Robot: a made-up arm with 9 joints. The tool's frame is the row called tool.
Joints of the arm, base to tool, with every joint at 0 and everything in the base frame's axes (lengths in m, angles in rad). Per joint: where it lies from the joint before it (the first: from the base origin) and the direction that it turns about. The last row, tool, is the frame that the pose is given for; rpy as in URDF.
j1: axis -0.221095 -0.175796 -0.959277 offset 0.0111 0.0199 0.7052
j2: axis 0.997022 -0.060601 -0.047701 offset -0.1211 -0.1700 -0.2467
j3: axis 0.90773 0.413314 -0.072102 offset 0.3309 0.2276 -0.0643
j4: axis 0 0 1 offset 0.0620 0.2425 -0.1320
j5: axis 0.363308 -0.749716 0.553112 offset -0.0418 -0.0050 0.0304
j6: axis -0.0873 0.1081 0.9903 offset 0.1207 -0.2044 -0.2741
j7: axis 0 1 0 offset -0.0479 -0.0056 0.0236
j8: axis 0 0 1 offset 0.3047 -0.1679 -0.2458
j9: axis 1 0 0 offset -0.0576 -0.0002 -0.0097
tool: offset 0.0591 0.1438 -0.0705 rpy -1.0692 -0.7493 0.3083
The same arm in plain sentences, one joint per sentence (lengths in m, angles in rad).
The arm has nine revolute joints in a row. What follows holds with every joint at zero, and every direction is one of the base frame's. Joint 1 is mounted 0.0111 m along +x and 0.0199 m along +y and 0.7052 m along +z from the base frame's origin and rotates about the direction (-0.221095, -0.175796, -0.959277). Joint 2 is mounted 0.1211 m along -x and 0.17 m along -y and 0.2467 m along -z from joint 1 and rotates about the direction (0.997022, -0.060601, -0.047701). Joint 3 is mounted 0.3309 m along +x and 0.2276 m along +y and 0.0643 m along -z from joint 2 and rotates about the direction (0.90773, 0.413314, -0.072102). Joint 4 is mounted 0.062 m along +x and 0.2425 m along +y and 0.132 m along -z from joint 3 and rotates about +z. Joint 5 is mounted 0.0418 m along -x and 0.005 m along -y and 0.0304 m along +z from joint 4 and rotates about the direction (0.363308, -0.749716, 0.553112). Joint 6 is mounted 0.1207 m along +x and 0.2044 m along -y and 0.2741 m along -z from joint 5 and rotates about the direction (-0.0873, 0.1081, 0.9903). Joint 7 is mounted 0.0479 m along -x and 0.0056 m along -y and 0.0236 m along +z from joint 6 and rotates about +y. Joint 8 is mounted 0.3047 m along +x and 0.1679 m along -y and 0.2458 m along -z from joint 7 and rotates about +z. Joint 9 is mounted 0.0576 m along -x and 0.0002 m along -y and 0.0097 m along -z from joint 8 and rotates about +x. The tool frame, which is the frame that the pose is given for, is mounted 0.0591 m along +x and 0.1438 m along +y and 0.0705 m along -z from joint 9; its axes are the base frame's turned by roll -1.0692, pitch -0.7493 and yaw 0.3083 rad (as in URDF: about the fixed x, then y, then z).
